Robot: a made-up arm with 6 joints. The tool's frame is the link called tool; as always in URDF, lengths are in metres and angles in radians.
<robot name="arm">
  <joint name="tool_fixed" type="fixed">
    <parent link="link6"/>
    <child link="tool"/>
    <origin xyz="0 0 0" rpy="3.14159 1.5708 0"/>
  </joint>
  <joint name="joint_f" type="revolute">
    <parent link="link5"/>
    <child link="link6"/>
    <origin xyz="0.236 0 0" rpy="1.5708 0 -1.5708"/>
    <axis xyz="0 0 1"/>
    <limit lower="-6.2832" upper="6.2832"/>
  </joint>
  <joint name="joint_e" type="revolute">
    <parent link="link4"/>
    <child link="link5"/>
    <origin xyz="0 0 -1.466" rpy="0 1.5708 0"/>
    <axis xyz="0 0 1"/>
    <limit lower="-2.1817" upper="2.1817"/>
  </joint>
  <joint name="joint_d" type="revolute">
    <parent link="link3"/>
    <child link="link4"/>
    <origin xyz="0.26 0 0" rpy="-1.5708 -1.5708 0"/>
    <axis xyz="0 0 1"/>
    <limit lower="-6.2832" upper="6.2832"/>
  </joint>
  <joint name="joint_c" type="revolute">
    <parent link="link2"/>
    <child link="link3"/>
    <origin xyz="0 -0.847 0" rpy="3.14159 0 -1.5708"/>
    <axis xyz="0 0 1"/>
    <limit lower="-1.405" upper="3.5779"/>
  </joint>
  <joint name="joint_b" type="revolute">
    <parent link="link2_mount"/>
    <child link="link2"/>
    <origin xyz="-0.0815 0 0" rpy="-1.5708 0 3.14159"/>
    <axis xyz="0 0 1"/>
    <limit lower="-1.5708" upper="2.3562"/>
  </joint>
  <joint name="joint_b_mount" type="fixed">
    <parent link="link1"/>
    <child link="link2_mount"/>
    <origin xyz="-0.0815 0 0"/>
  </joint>
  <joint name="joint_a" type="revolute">
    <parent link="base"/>
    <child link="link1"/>
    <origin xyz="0 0 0.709" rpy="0 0 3.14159"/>
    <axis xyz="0 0 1"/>
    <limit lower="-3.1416" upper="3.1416"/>
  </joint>
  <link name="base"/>
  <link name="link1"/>
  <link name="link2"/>
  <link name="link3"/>
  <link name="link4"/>
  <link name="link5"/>
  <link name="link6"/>
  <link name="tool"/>
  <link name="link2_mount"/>
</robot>
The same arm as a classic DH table. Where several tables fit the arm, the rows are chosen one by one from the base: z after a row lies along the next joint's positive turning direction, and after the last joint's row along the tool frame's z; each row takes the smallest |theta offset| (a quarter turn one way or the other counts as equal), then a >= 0, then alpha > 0; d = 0 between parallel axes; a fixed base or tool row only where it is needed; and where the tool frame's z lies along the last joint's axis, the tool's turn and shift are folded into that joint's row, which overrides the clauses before.
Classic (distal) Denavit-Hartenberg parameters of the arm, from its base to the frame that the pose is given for. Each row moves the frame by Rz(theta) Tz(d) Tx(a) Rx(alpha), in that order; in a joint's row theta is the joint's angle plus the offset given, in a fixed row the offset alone. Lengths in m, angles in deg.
joint_a: a 0.163  alpha -90  d 0.709  theta_offset 0
joint_b: a 0.847  alpha 180  d 0  theta_offset -90
joint_c: a 0.26  alpha -90  d 0  theta_offset 0
joint_d: a 0  alpha 90  d -1.466  theta_offset 0
joint_e: a 0  alpha -90  d 0  theta_offset 0
joint_f: a 0  alpha 90  d -0.236  theta_offset 90
tool (fixed): a 0  alpha 0  d 0  theta_offset -90
Joint limits (deg, base to tool): -180..180 -90..135 -80.5..205 -360..360 -125..125 -360..360

